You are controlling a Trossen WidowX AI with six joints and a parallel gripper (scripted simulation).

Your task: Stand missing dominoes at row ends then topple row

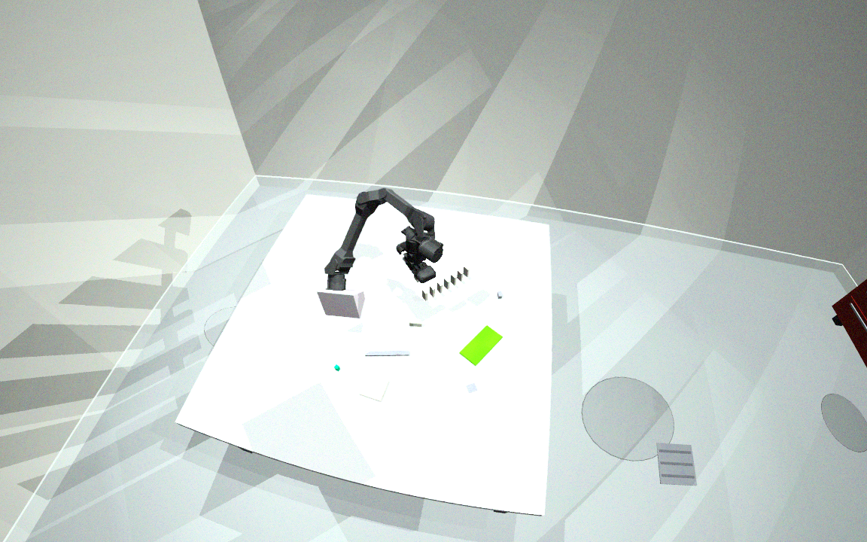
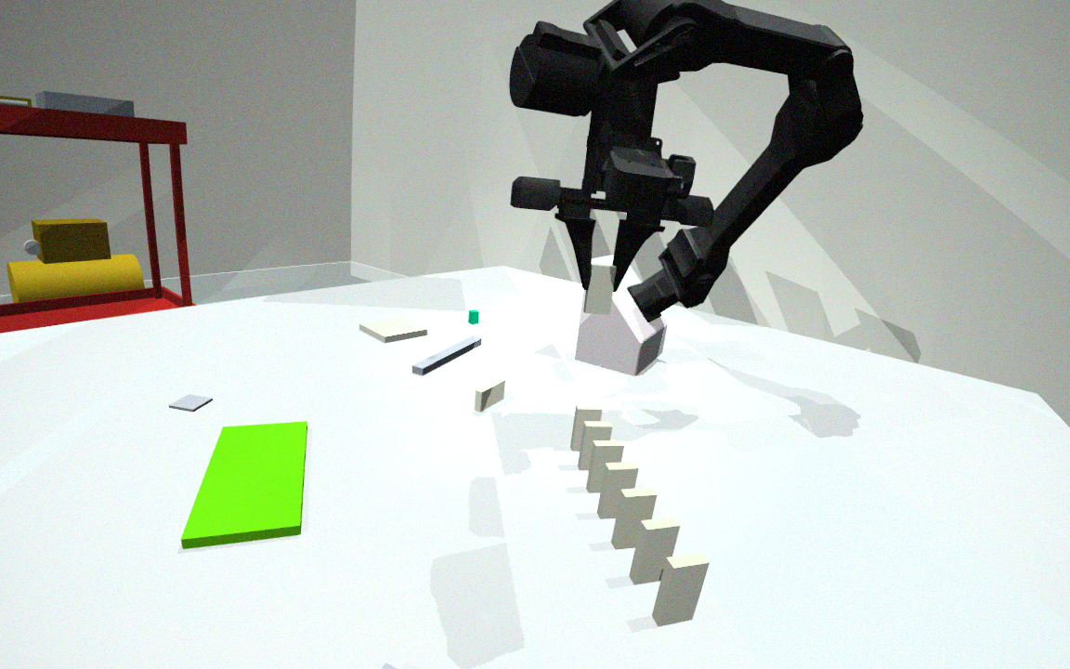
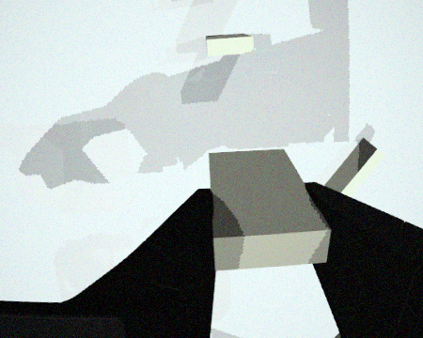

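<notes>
My gripper tip is now 80 mm past the grey bar, 250 mm to the left of it and 150 mm above it. Also, from my gripper tip: green slab (260 mm ahead, 170 mm to the right, 160 mm below); then flat cream tile (100 mm behind, 390 mm to the right, 150 mm below); then grey cube (330 mm ahead, 60 mm to the left, 150 mm below).
</notes>
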